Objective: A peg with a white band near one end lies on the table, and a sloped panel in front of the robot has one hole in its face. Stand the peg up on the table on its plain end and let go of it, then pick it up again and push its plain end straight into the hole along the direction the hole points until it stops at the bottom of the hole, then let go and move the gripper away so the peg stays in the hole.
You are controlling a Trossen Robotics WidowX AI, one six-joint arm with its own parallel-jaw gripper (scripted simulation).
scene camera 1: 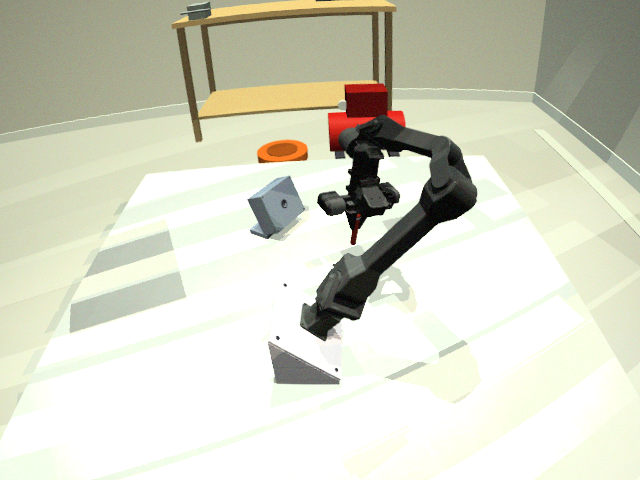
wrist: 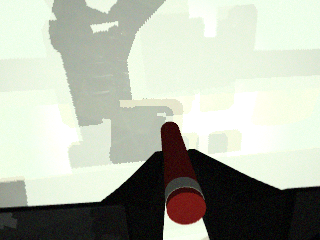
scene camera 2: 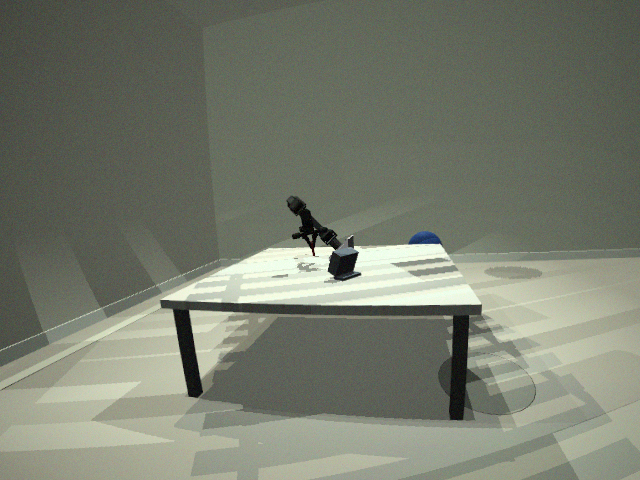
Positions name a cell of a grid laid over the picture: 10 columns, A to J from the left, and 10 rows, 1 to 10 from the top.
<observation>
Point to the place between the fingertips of my gripper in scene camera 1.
F5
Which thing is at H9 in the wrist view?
My gripper.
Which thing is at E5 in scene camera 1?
A sloped grey panel.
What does my gripper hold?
A red peg.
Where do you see a red peg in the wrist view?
F9
</observation>
